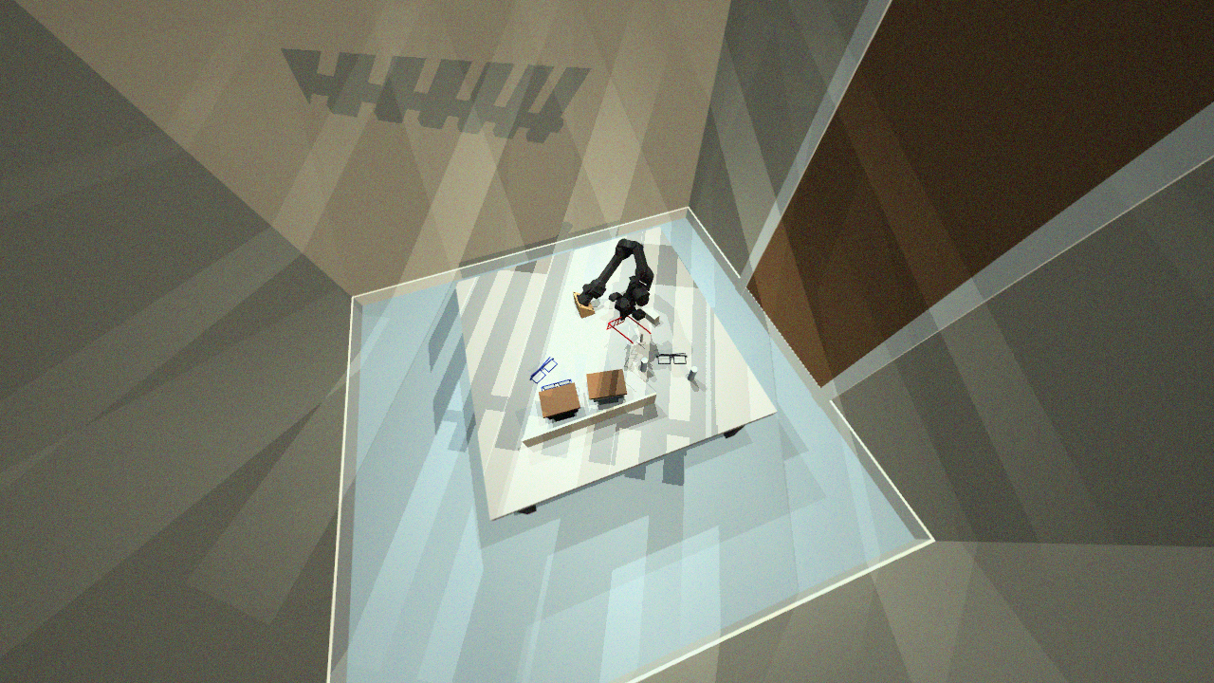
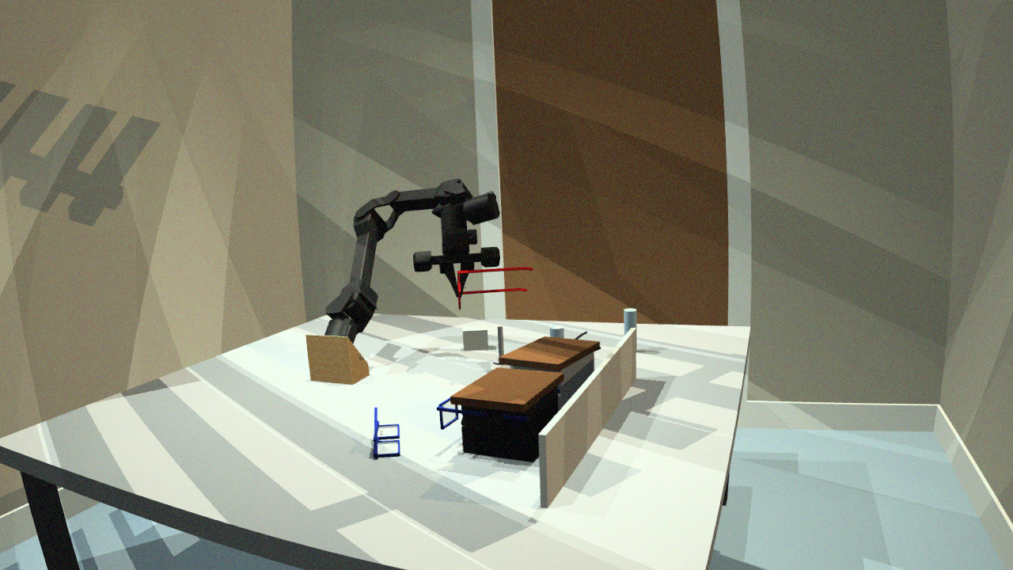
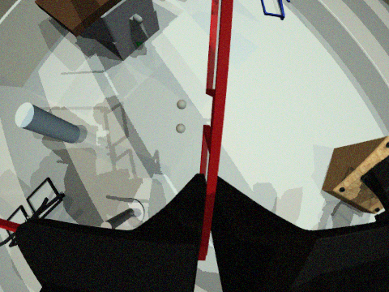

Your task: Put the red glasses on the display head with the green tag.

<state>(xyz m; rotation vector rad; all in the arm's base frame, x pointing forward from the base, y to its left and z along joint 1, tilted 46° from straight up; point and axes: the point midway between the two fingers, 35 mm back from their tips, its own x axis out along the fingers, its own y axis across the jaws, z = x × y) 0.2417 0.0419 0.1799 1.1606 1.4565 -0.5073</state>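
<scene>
Right now my gripper tip is 24 cm short of the display head, 15 cm to the left of it and 11 cm above it. Also, from my gripper tip: thin post: 5 cm ahead, 9 cm to the left, 14 cm below; beige board: 39 cm ahead, 25 cm to the right, 11 cm below.
</scene>
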